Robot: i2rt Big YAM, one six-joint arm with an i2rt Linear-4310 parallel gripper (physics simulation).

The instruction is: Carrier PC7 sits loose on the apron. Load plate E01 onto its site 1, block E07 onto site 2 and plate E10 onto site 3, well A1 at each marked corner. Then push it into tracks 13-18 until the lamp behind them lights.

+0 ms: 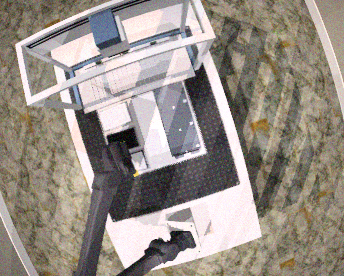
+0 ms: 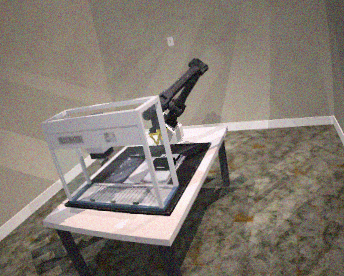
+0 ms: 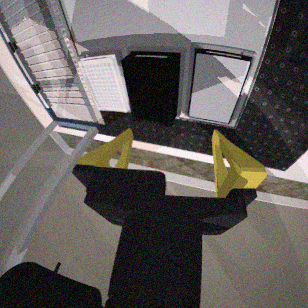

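Where they show: gripper, between the fingertips: (image 1: 125,156) (image 2: 160,142) (image 3: 171,132); arm's base, origin of its link: (image 1: 184,238) (image 2: 169,121).
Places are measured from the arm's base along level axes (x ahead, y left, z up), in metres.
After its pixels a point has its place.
My gripper (image 3: 171,132) @(x 0.433, y 0.095, z 0.011 m) (image 2: 156,137) is open, its yellow fingers apart with nothing between them. It is near the row of labware. In that row a white gridded plate (image 3: 106,84) @(x 0.597, y 0.100, z -0.107 m) (image 1: 114,116) @(x 0.607, y 0.104, z -0.106 m) lies nearest the enclosure, a black block (image 3: 152,86) @(x 0.485, y 0.089, z -0.081 m) (image 1: 123,138) @(x 0.501, y 0.094, z -0.078 m) is in the middle, and a grey, dark-rimmed rectangular piece or nest (image 3: 219,87) @(x 0.379, y 0.094, z -0.105 m) (image 1: 138,160) @(x 0.387, y 0.071, z -0.105 m) is at the other end. A long slate-grey slab (image 1: 177,122) @(x 0.483, y -0.148, z -0.120 m) (image 2: 120,169) @(x 0.503, y -0.187, z -0.121 m) with small white marks lies parallel to the row. I cannot read any labels or tell which is the carrier. The lamp cannot be made out.
A white-framed enclosure (image 1: 125,64) @(x 0.688, y -0.064, z 0.344 m) (image 2: 90,131) stands over the lined track deck (image 1: 100,85) @(x 0.772, y 0.125, z -0.128 m) (image 3: 47,62) @(x 0.774, y 0.036, z -0.127 m), with a blue box (image 1: 105,31) @(x 0.815, y -0.039, z 0.328 m) at its top. A black dotted mat (image 1: 220,155) @(x 0.275, y -0.281, z -0.131 m) (image 3: 285,100) @(x 0.252, y 0.111, z -0.131 m) surrounds the labware area. The table's white edge (image 1: 250,220) @(x -0.109, y -0.331, z -0.144 m) runs outside the mat.
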